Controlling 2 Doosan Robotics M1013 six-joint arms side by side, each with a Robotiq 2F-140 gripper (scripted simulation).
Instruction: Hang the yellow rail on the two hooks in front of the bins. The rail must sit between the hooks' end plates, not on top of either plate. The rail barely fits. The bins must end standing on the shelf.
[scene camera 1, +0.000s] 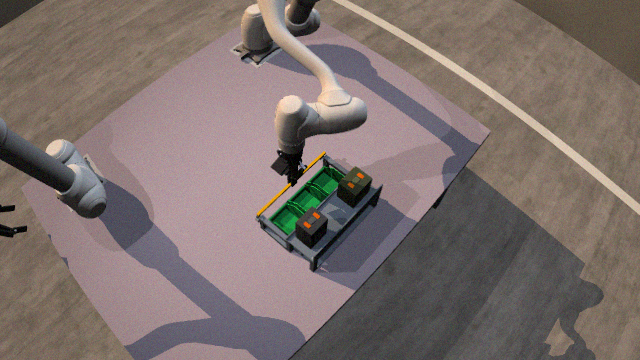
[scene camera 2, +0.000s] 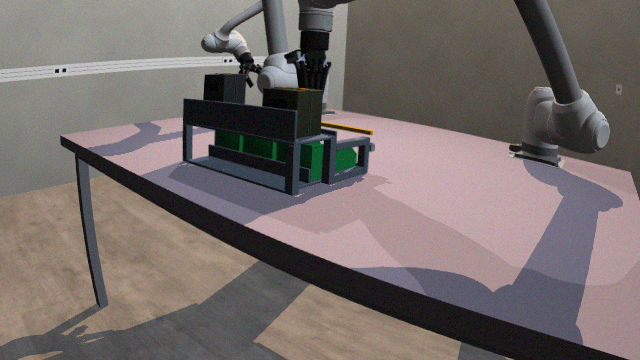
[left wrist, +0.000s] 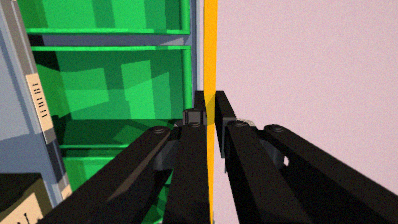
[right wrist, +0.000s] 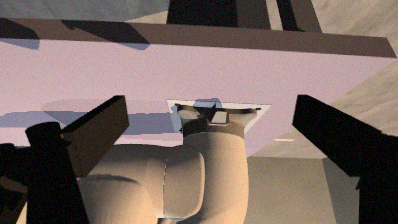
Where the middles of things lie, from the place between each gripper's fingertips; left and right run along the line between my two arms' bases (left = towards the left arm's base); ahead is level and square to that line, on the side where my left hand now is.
I see my left gripper 130 mm short of the grey shelf (scene camera 2: 277, 125) and 60 mm above it. From my left hand the other things lie so: dark box (scene camera 2: 231, 88) (200 mm ahead, 110 mm to the right, 40 mm above); then olive box (scene camera 2: 308, 102) (200 mm ahead, 120 mm to the left, 20 mm above).
Right now my right hand is 920 mm short of the dark box, 860 mm to the right of it and 40 mm below it. From my right hand the other things lie so: grey shelf: 980 mm to the left, 850 mm ahead, 50 mm below; olive box: 1090 mm to the left, 920 mm ahead, 30 mm above.
